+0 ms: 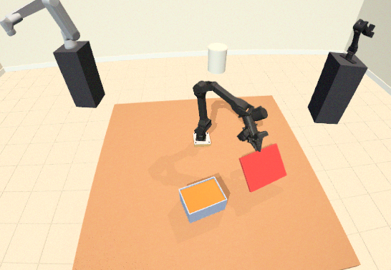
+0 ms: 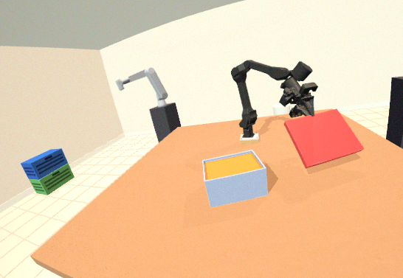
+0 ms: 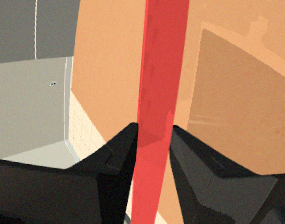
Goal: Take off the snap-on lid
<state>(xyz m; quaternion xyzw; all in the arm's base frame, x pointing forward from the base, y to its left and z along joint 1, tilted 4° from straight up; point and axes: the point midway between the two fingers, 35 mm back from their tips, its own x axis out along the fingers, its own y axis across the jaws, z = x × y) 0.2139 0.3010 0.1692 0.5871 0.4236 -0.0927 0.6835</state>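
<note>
My gripper tip is 60 mm short of the red lid, 50 mm above it and 30 mm to the right of it. From my gripper tip the other things lie so: grey-blue storage box 280 mm to the right, 220 mm ahead, 130 mm below.
</note>
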